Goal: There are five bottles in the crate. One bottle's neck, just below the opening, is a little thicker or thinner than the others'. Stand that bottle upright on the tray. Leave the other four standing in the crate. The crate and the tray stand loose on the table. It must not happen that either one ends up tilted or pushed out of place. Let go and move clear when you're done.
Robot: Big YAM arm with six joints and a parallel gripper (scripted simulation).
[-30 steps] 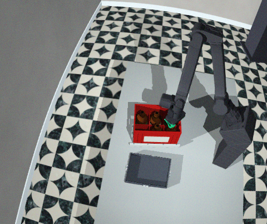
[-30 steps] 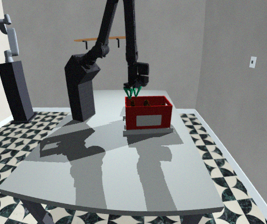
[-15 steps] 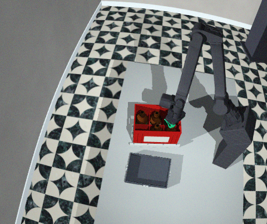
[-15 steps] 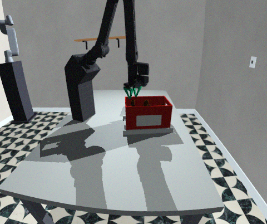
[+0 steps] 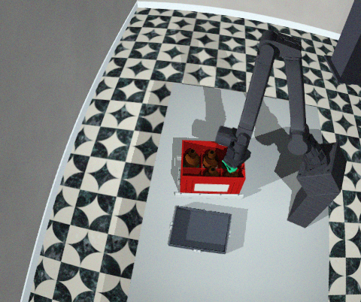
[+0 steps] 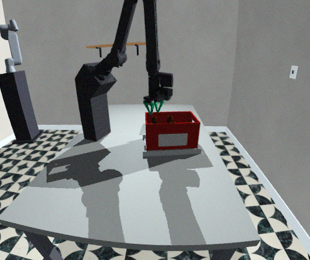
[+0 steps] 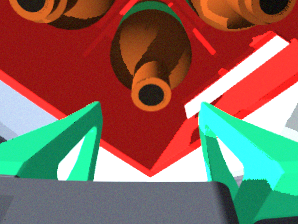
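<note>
Right now the crate is 80 mm ahead of my hand, 50 mm to the right of it and 110 mm below it. From my hand the other things lie so: dark grey tray: 140 mm ahead, 220 mm to the left, 180 mm below; then glass bottle: 80 mm ahead, 90 mm to the right, 100 mm below.
</note>
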